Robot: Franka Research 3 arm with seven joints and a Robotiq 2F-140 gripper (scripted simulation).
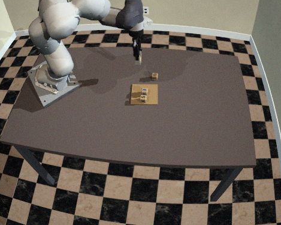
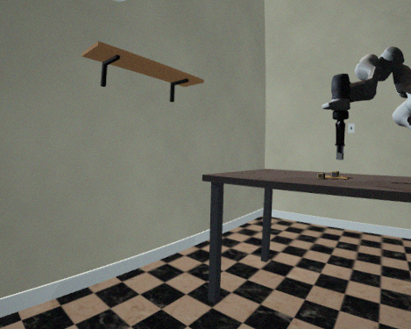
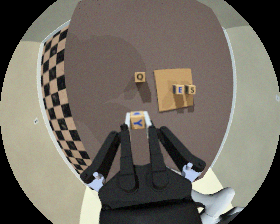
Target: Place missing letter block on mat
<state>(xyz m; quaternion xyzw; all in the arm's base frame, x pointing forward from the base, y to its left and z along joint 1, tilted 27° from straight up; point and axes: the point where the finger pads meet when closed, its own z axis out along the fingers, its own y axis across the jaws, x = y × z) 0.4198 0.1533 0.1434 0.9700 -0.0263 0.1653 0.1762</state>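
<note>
The mat is 30 mm ahead of my hand, 150 mm to the right of it and 130 mm below it.
</note>
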